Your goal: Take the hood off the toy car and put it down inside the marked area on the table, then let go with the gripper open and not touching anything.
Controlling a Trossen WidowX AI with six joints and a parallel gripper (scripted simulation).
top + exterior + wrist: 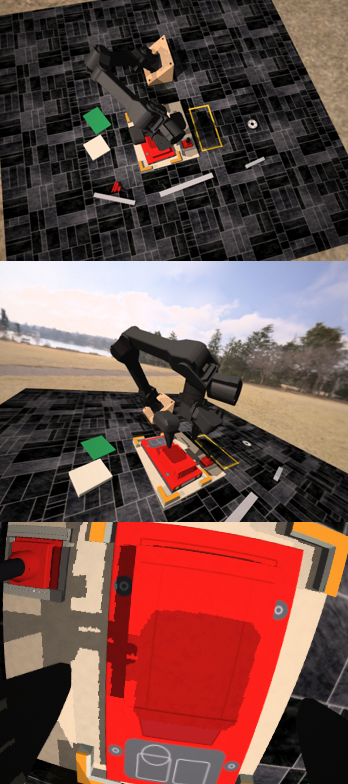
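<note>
My gripper tip is now 50 mm above the red hood. The rest, counted from my gripper tip: cream tile 40 mm behind, 230 mm to the right, 90 mm below; grey bar 160 mm ahead, 80 mm to the left, 90 mm below; green tile 150 mm behind, 220 mm to the right, 90 mm below.
</note>
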